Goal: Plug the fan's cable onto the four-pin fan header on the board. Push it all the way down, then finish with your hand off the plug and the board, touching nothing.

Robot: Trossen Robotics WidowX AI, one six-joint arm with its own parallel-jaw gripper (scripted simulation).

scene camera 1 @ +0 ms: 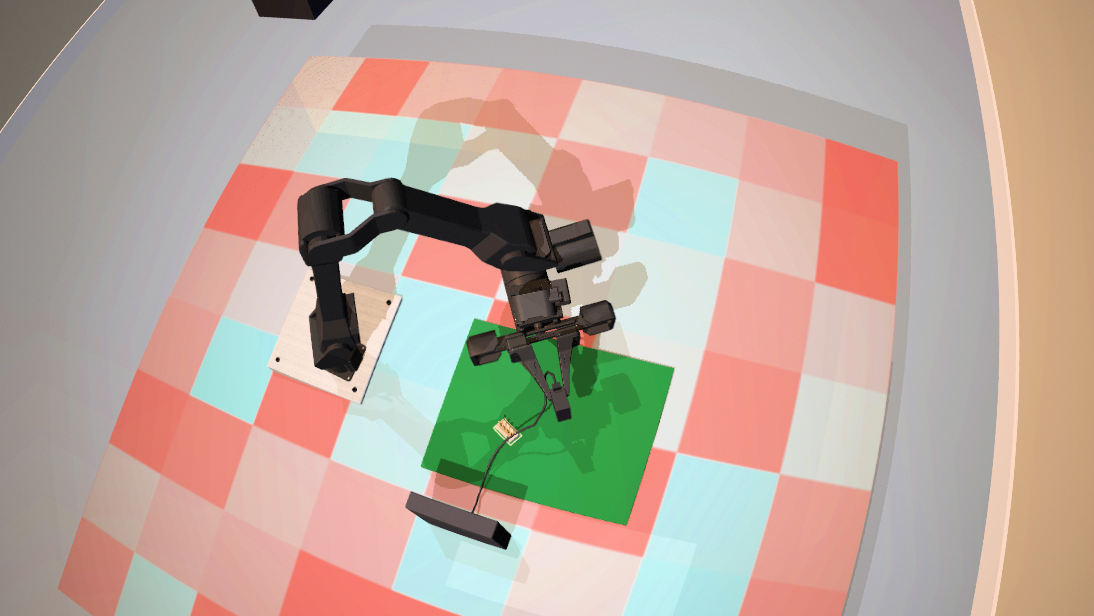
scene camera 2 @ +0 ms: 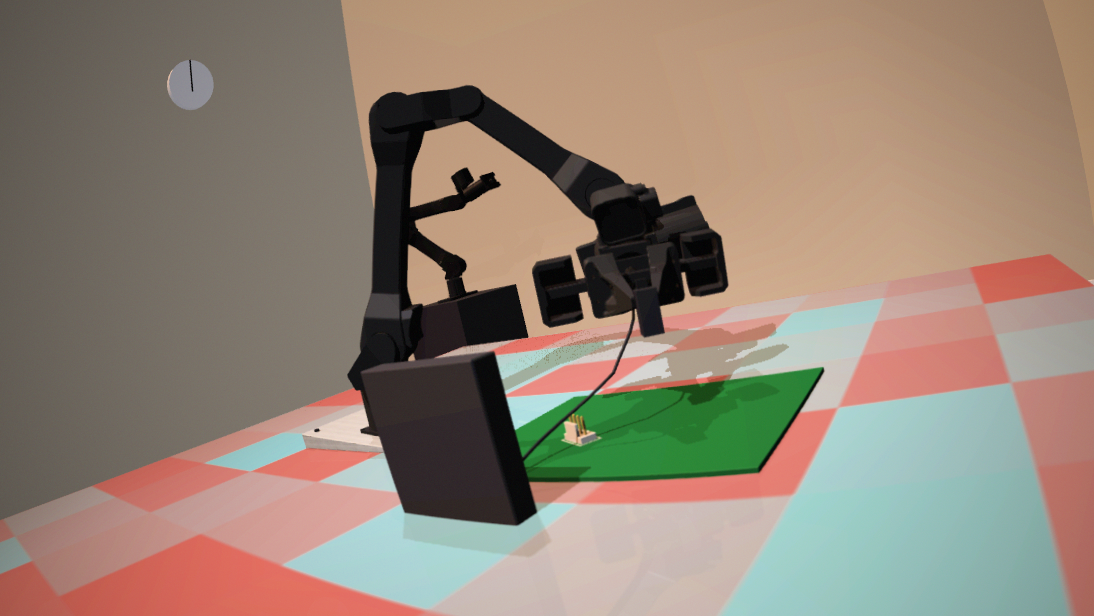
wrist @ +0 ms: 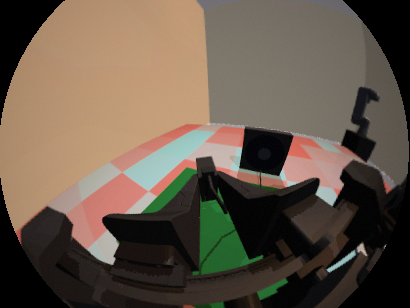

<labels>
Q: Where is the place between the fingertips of my gripper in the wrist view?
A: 207, 176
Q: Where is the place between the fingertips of my gripper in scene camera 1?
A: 559, 398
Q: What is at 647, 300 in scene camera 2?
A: A black plug.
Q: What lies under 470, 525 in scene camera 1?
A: A black fan.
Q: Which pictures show my gripper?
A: Scene camera 1, scene camera 2 and the wrist view: all of them.
</labels>
